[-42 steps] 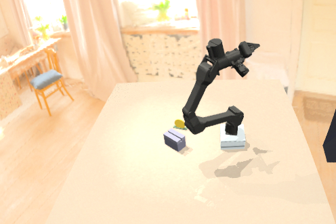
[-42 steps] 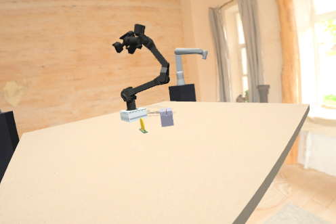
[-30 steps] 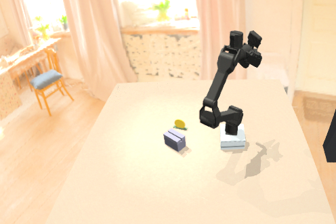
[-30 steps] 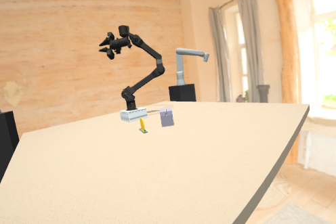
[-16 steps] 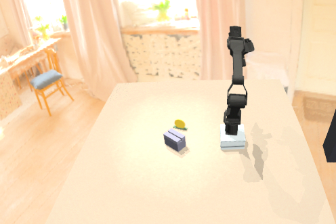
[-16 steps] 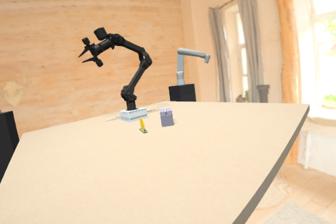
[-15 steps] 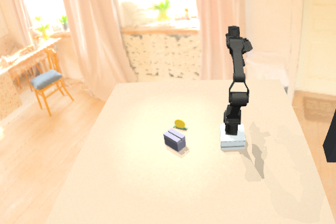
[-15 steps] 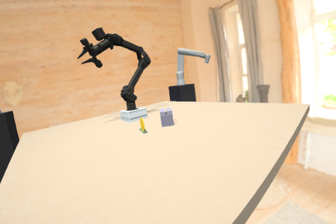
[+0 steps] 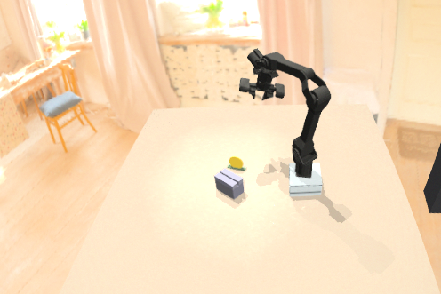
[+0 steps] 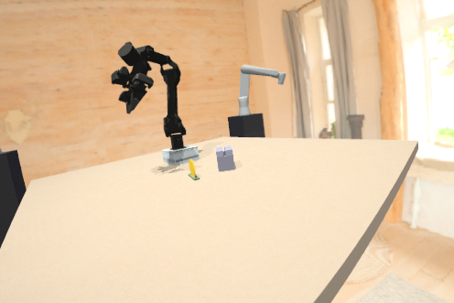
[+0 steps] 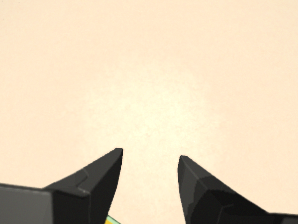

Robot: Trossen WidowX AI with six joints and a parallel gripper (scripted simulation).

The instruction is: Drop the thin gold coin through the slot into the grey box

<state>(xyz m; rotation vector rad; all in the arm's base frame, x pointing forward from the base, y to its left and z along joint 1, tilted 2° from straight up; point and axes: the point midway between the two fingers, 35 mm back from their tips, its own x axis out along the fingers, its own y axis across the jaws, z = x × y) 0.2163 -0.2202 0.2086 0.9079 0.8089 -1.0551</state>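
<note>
Now: gripper tip 220 mm above the gold coin, 160 mm to the right of it and 80 mm short of it.
</note>
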